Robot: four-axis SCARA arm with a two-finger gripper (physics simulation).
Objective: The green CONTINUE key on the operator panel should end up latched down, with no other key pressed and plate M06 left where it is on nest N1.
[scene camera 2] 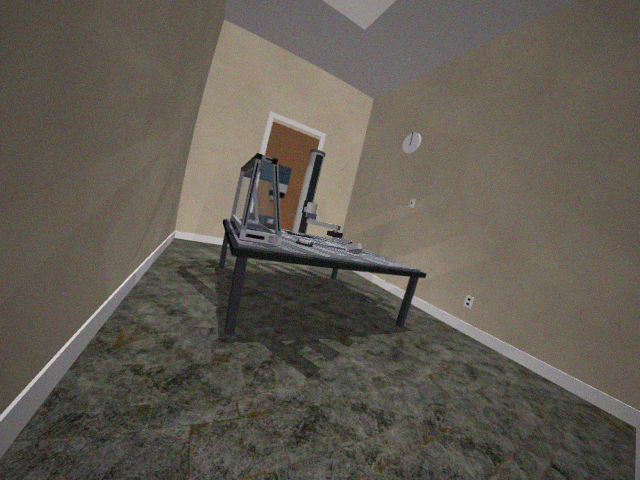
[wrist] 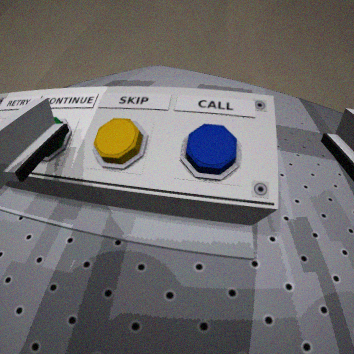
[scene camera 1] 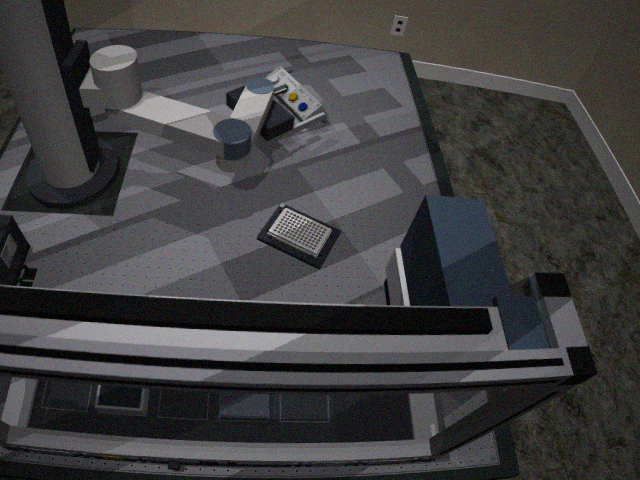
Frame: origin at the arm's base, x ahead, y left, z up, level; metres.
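Seen in the pictures: gripper, fingertip midpoint: (scene camera 2: 351,242) (wrist: 194,112) (scene camera 1: 303,100); arm's base, origin of the base link: (scene camera 2: 298,235) (scene camera 1: 73,172).
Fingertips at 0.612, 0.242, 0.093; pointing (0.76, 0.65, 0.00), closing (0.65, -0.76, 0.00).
Pixels of each thing's top centre, then the offset from my fingertips to it, as dx, dy, dz. "spot": a spot on its surface instead.
- operator panel, middle of its top: (wrist: 91,93) (scene camera 1: 295,85) (scene camera 2: 355,242) -0.023, +0.063, +0.003
- yellow SKIP key, middle of its top: (wrist: 115,123) (scene camera 1: 293,94) -0.028, +0.030, -0.006
- blue CALL key, middle of its top: (wrist: 212,130) (scene camera 1: 303,104) +0.000, -0.012, -0.006
- White plate M06, middle of its top: (scene camera 1: 300,229) -0.009, -0.422, -0.054
- dark nest N1, surface spot: (scene camera 1: 328,250) spot: +0.058, -0.466, -0.070
- blue-grey box unit, surface spot: (scene camera 1: 465,242) spot: +0.123, -0.777, +0.407
- dark device, surface spot: (scene camera 1: 10,248) spot: -0.646, -0.551, -0.006
The operator panel (scene camera 1: 313,106) (scene camera 2: 354,248) (wrist: 162,150) is a white sloped box. Its green CONTINUE key (wrist: 57,121) is mostly hidden behind the left finger in the wrist view; its height cannot be told. The yellow SKIP key (scene camera 1: 293,96) (wrist: 117,139) and blue CALL key (scene camera 1: 302,106) (wrist: 211,148) stand raised. The RETRY label shows at the wrist view's left edge; its key is hidden. My gripper (wrist: 194,112) is open and empty, fingers wide apart, the left one in front of CONTINUE, the right one beyond the panel's right end. White plate M06 (scene camera 1: 299,231) lies on dark nest N1 (scene camera 1: 328,250).
The arm's column (scene camera 1: 51,103) stands at the left in scene camera 1. A blue-grey box unit (scene camera 1: 465,242) stands at the right. A framed enclosure (scene camera 1: 258,343) spans the front. A dark device (scene camera 1: 10,248) sits at the left edge.
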